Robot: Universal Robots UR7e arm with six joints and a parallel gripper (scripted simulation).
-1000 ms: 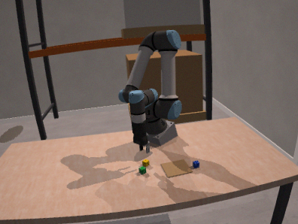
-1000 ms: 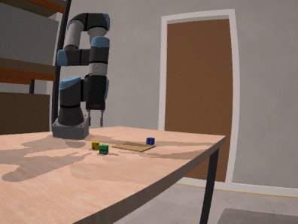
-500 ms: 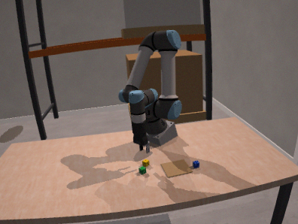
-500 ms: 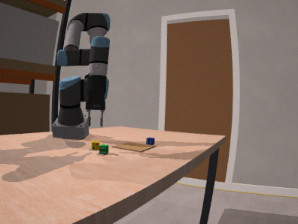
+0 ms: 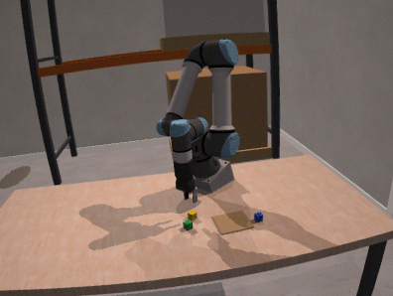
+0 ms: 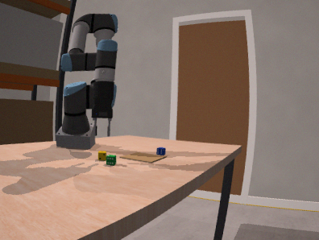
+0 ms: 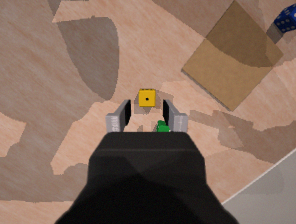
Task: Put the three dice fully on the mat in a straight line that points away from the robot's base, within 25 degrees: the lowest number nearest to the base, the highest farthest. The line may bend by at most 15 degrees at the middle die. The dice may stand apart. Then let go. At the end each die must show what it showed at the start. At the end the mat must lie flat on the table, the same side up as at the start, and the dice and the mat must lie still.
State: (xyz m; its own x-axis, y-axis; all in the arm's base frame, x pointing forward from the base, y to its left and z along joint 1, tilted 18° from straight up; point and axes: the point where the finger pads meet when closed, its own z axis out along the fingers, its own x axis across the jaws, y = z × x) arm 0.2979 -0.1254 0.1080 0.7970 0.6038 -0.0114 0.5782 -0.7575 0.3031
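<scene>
The yellow die lies 90 mm below my hand. Round my hand: tan mat 90 mm ahead, 150 mm to the left, 100 mm below; then green die 70 mm ahead, 30 mm to the right, 90 mm below; then blue die 120 mm ahead, 260 mm to the left, 90 mm below.
</scene>
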